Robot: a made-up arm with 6 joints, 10 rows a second.
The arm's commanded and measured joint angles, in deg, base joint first. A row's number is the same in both.
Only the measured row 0 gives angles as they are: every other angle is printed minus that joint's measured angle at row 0.
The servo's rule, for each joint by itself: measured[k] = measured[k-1] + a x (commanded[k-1-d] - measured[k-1]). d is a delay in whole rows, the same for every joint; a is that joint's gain. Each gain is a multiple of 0.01, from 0.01 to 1. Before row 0 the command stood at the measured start. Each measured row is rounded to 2 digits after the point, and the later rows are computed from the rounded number. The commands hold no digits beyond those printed.
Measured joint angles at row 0:
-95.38, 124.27, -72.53, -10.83, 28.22, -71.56
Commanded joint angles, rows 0 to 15:
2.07, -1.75, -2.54, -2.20, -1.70, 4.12
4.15, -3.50, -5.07, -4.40, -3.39, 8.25
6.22, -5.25, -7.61, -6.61, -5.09, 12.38
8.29, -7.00, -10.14, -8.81, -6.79, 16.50
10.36, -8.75, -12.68, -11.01, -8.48, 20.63
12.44, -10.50, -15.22, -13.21, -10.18, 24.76
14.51, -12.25, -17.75, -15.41, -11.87, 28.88
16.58, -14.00, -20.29, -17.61, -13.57, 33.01
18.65, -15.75, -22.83, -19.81, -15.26, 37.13
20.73, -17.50, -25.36, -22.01, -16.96, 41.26
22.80, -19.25, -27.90, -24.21, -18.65, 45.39
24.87, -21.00, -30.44, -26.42, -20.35, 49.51
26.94, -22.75, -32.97, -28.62, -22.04, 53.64
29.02, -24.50, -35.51, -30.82, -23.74, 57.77
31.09, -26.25, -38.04, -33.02, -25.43, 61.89
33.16, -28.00, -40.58, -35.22, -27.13, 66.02
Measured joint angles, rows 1 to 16:
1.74, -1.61, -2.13, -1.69, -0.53, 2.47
3.76, -3.35, -4.60, -3.78, -1.42, 5.94
5.83, -5.10, -7.13, -5.96, -2.56, 9.80
7.90, -6.85, -9.66, -8.15, -3.87, 13.82
9.97, -8.60, -12.20, -10.35, -5.30, 17.91
12.04, -10.35, -14.74, -12.55, -6.81, 22.02
14.11, -12.10, -17.27, -14.75, -8.38, 26.14
16.18, -13.85, -19.81, -16.95, -9.99, 30.26
18.25, -15.60, -22.35, -19.15, -11.62, 34.38
20.33, -17.35, -24.88, -21.35, -13.28, 38.51
22.40, -19.10, -27.42, -23.55, -14.94, 42.64
24.47, -20.85, -29.96, -25.76, -16.62, 46.76
26.54, -22.60, -32.49, -27.96, -18.30, 50.89
28.62, -24.35, -35.03, -30.16, -19.99, 55.02
30.69, -26.10, -37.56, -32.36, -21.68, 59.14
32.76, -27.85, -40.10, -34.56, -23.37, 63.27
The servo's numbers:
d 0
a 0.84 0.92 0.84 0.77 0.31 0.60

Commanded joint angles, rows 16 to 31:
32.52, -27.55, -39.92, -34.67, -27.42, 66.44
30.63, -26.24, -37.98, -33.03, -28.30, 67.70
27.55, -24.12, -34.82, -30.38, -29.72, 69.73
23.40, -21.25, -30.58, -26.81, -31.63, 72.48
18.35, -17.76, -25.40, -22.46, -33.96, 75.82
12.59, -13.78, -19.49, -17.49, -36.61, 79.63
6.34, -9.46, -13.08, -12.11, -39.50, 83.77
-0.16, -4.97, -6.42, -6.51, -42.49, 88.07
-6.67, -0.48, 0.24, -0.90, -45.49, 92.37
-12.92, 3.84, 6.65, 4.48, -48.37, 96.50
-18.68, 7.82, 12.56, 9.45, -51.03, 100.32
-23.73, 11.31, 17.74, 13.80, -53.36, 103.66
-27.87, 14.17, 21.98, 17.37, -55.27, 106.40
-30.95, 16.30, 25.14, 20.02, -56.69, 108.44
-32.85, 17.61, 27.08, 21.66, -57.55, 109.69
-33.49, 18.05, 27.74, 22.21, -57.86, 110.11
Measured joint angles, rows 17 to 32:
32.56, -27.57, -39.95, -34.64, -24.63, 65.17
30.94, -26.35, -38.30, -33.40, -25.77, 66.69
28.09, -24.30, -35.38, -31.07, -26.99, 68.51
24.15, -21.49, -31.35, -27.79, -28.43, 70.89
19.28, -18.06, -26.35, -23.69, -30.14, 73.85
13.66, -14.12, -20.59, -18.92, -32.15, 77.32
7.51, -9.83, -14.28, -13.68, -34.43, 81.19
1.07, -5.36, -7.68, -8.16, -36.93, 85.32
-5.43, -0.87, -1.03, -2.57, -39.58, 89.55
-11.72, 3.46, 5.42, 2.86, -42.30, 93.72
-17.57, 7.47, 11.42, 7.93, -45.01, 97.68
-22.74, 11.00, 16.73, 12.45, -47.60, 101.27
-27.05, 13.92, 21.14, 16.24, -49.98, 104.35
-30.33, 16.11, 24.50, 19.15, -52.06, 106.80
-32.45, 17.49, 26.67, 21.08, -53.76, 108.53
-33.32, 18.01, 27.57, 21.95, -55.03, 109.48

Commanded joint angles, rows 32 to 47:
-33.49, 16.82, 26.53, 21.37, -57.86, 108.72
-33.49, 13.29, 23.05, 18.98, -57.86, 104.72
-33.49, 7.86, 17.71, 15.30, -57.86, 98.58
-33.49, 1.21, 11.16, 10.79, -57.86, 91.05
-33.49, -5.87, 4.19, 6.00, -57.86, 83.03
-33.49, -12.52, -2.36, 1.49, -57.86, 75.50
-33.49, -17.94, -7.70, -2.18, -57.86, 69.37
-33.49, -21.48, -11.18, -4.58, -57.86, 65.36
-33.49, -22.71, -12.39, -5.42, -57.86, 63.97
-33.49, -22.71, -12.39, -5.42, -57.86, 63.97
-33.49, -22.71, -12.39, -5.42, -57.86, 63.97
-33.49, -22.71, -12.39, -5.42, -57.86, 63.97
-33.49, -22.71, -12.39, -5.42, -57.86, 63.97
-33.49, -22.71, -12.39, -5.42, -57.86, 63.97
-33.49, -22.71, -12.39, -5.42, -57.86, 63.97
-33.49, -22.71, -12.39, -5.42, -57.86, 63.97
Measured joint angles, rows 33 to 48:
-33.46, 16.92, 26.70, 21.50, -55.91, 109.02
-33.49, 13.58, 23.63, 19.56, -56.51, 106.44
-33.49, 8.32, 18.66, 16.28, -56.93, 101.72
-33.49, 1.78, 12.36, 12.05, -57.22, 95.32
-33.49, -5.26, 5.50, 7.39, -57.42, 87.95
-33.49, -11.94, -1.10, 2.85, -57.56, 80.48
-33.49, -17.46, -6.64, -1.02, -57.65, 73.81
-33.49, -21.16, -10.45, -3.76, -57.72, 68.74
-33.49, -22.59, -12.08, -5.04, -57.76, 65.88
-33.49, -22.70, -12.34, -5.33, -57.79, 64.73
-33.49, -22.71, -12.38, -5.40, -57.81, 64.27
-33.49, -22.71, -12.39, -5.42, -57.83, 64.09
-33.49, -22.71, -12.39, -5.42, -57.84, 64.02
-33.49, -22.71, -12.39, -5.42, -57.85, 63.99
-33.49, -22.71, -12.39, -5.42, -57.85, 63.98
-33.49, -22.71, -12.39, -5.42, -57.85, 63.97

